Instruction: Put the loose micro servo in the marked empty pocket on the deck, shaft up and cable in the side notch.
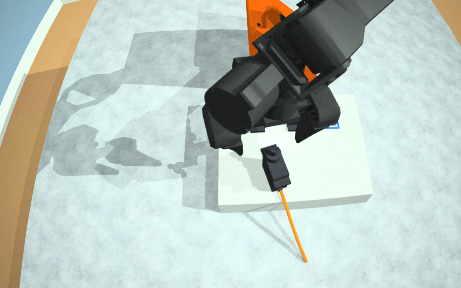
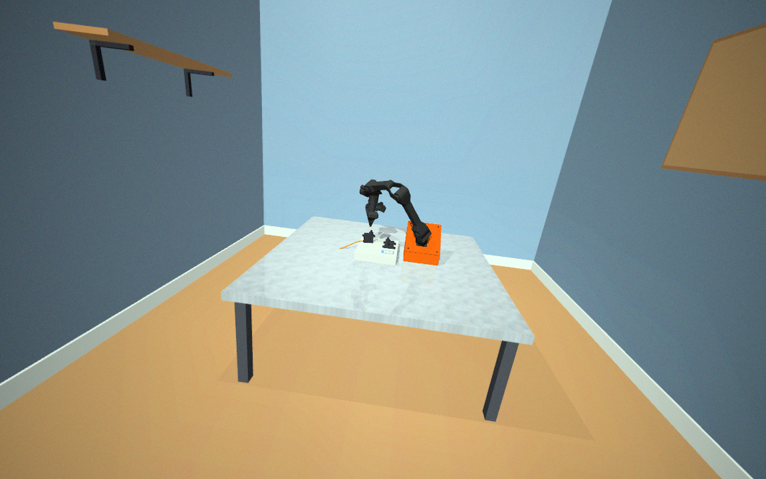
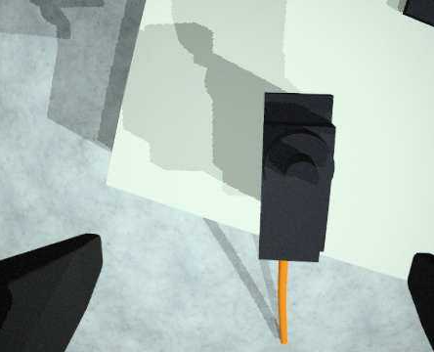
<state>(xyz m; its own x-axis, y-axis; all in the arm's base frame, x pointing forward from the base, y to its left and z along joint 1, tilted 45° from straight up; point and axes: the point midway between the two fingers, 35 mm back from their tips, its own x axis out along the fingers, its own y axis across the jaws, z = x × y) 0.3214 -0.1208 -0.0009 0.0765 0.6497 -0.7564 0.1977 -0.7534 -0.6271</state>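
Right now the white deck is 3 cm behind my gripper tip, 6 cm to the left of it and 14 cm below it.
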